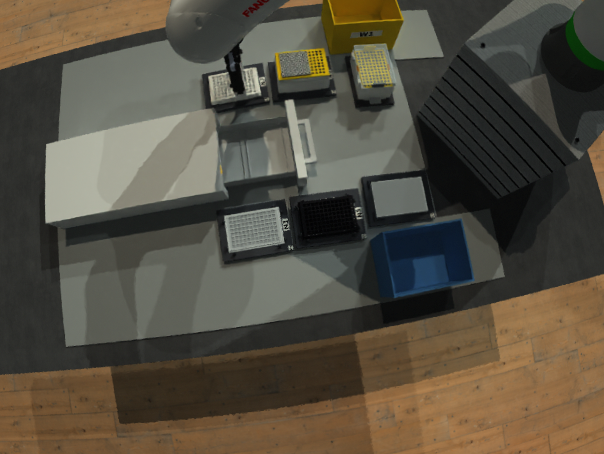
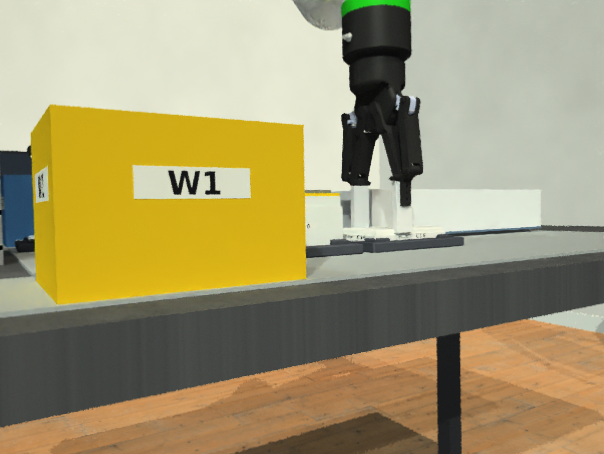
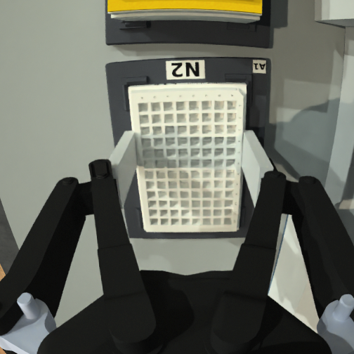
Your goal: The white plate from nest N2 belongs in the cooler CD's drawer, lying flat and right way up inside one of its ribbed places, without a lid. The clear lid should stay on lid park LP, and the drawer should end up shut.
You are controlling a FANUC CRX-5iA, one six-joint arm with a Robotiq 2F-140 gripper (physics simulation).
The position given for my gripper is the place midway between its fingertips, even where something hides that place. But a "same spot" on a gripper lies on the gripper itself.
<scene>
my gripper: image 1 240,84; image 2; image 3
white plate: image 1 220,92; image 2; image 3
black plate: image 1 332,216; not seen in image 3 (out of frame)
same spot on white plate: (image 3: pixel 188 136) = (image 2: pixel 371 228)
same spot on my gripper: (image 2: pixel 402 142) = (image 3: pixel 50 219)
</scene>
